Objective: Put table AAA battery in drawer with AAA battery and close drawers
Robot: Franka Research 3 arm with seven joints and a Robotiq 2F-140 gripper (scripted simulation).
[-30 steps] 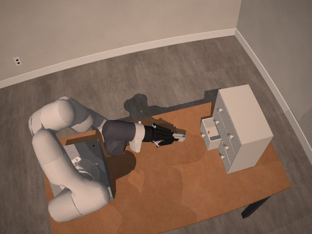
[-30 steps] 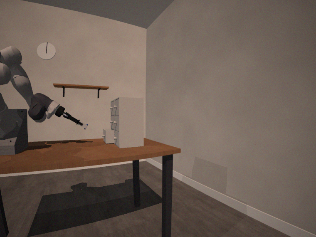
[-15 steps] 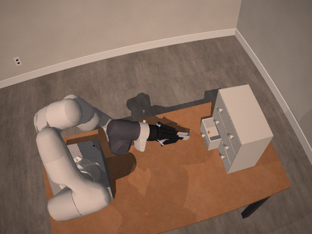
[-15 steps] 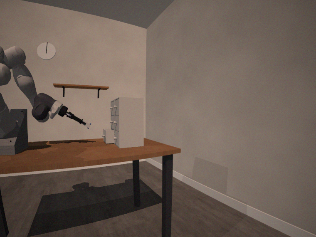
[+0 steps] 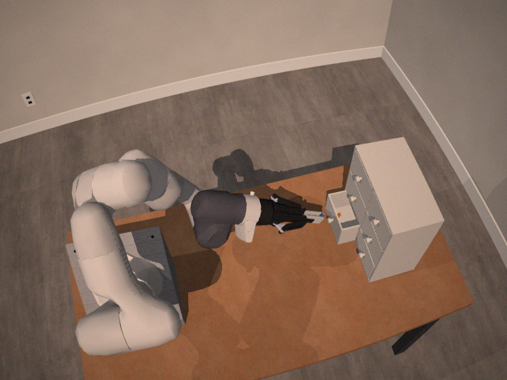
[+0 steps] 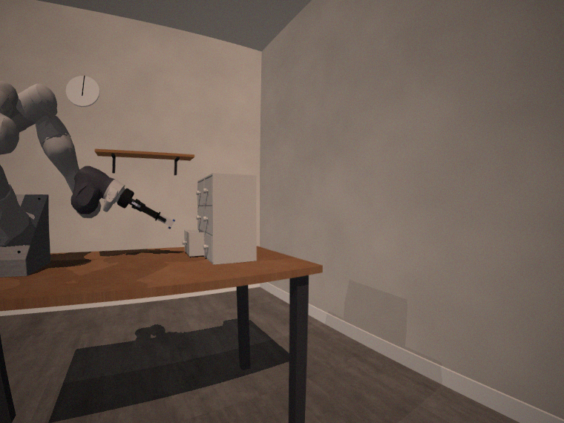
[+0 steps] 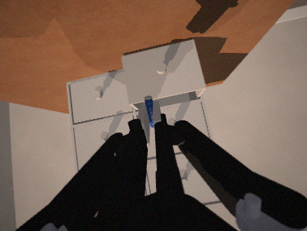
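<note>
My hand is 120 mm short of the orange battery, 30 mm to the right of it and 140 mm above it. Also, from my hand: blue AAA battery: 20 mm ahead, 20 mm below.
</note>
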